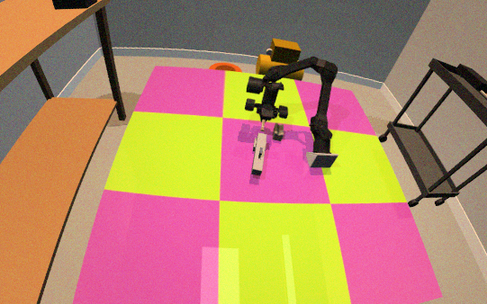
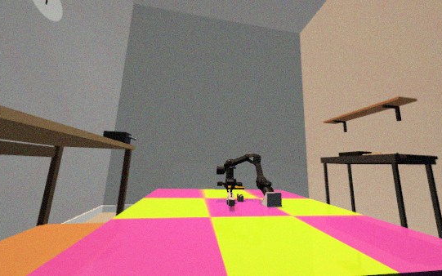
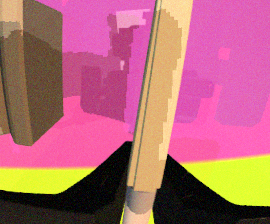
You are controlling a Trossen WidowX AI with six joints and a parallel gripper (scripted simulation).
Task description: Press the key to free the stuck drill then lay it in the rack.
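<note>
My gripper tip is now 70 mm past the rack and 50 mm to the right of it. Also, from my gripper tip: key (40 mm ahead, 230 mm to the left, 30 mm above); drill (10 mm ahead, 40 mm to the left, 30 mm above).
</note>
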